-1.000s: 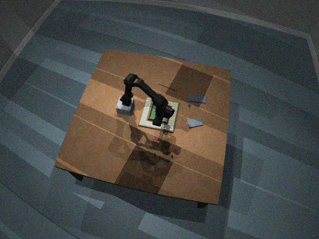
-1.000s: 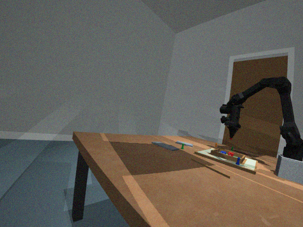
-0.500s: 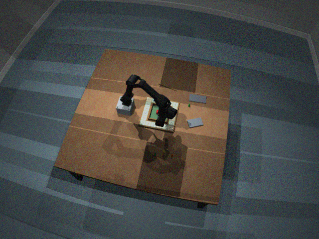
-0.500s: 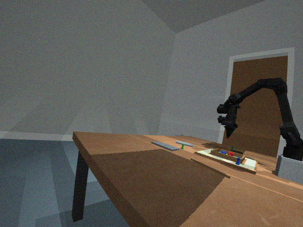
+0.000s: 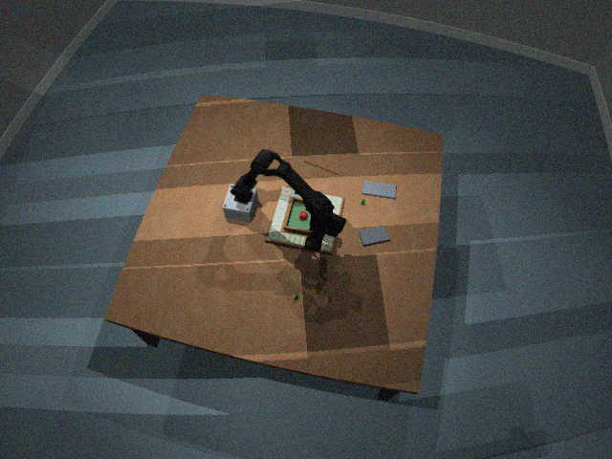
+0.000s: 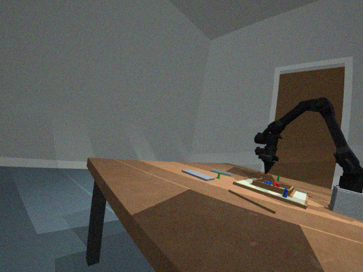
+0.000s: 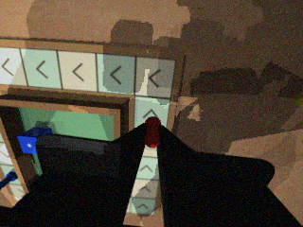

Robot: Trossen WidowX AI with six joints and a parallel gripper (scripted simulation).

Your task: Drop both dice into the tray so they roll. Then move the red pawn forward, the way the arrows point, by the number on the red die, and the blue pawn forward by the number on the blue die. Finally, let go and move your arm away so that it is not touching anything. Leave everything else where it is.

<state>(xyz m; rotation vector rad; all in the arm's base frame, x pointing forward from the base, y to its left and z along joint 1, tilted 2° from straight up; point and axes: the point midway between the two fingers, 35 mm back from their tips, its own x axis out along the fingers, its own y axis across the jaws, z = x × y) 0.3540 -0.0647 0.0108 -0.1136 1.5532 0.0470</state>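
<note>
My gripper tip is now 210 mm to the right of the blue pawn, 170 mm past it and 30 mm above it. From my gripper tip the other things lie so: green tray 100 mm to the left, 90 mm behind, 50 mm below; then red pawn 10 mm above; then orange pawn 210 mm to the right, 130 mm ahead, 50 mm below.
</note>
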